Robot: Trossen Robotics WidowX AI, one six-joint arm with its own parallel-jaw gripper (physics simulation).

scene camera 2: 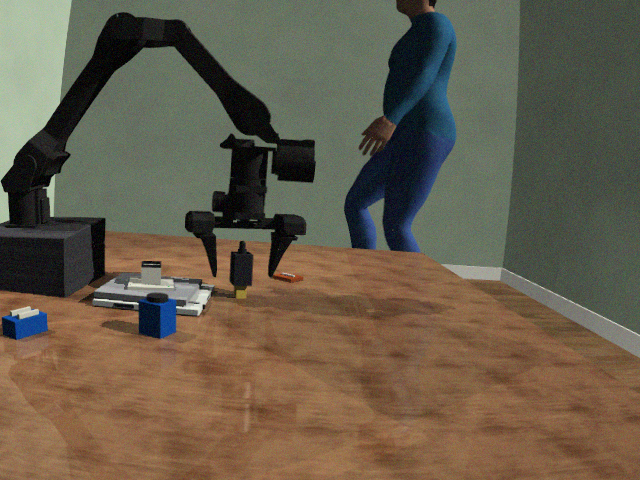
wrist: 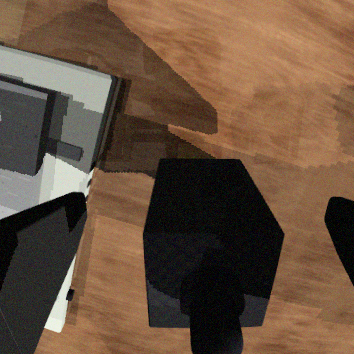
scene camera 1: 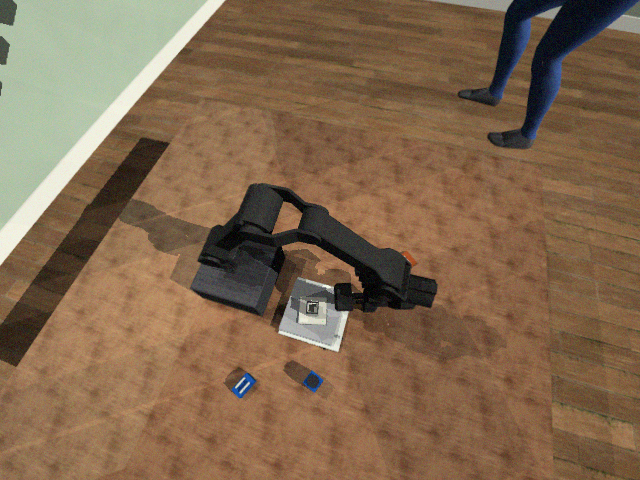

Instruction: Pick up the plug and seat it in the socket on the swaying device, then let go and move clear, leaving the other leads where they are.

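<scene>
The plug [scene camera 2: 241, 268] [wrist: 215, 200] is a black block with a thin knob on top and a yellow tip below. It stands upright right of the device; the arm hides it in scene camera 1. My gripper [scene camera 2: 242, 275] [wrist: 209, 207] points down and is open, with one finger on each side of the plug and gaps on both sides. The fingertips are level with the lower part of its black body. The device [scene camera 1: 333, 330] [scene camera 2: 191, 308] [wrist: 75, 75] is a flat grey and white platform. Its raised socket [scene camera 1: 312, 307] [scene camera 2: 150, 273] opens upward.
A blue block with a round black top [scene camera 1: 312, 381] [scene camera 2: 157, 316] and a blue block with two white bars [scene camera 1: 242, 385] [scene camera 2: 24, 324] stand in front. An orange piece [scene camera 1: 408, 258] [scene camera 2: 287, 277] lies behind the gripper. A person [scene camera 1: 542, 72] [scene camera 2: 421, 77] stands beyond the table.
</scene>
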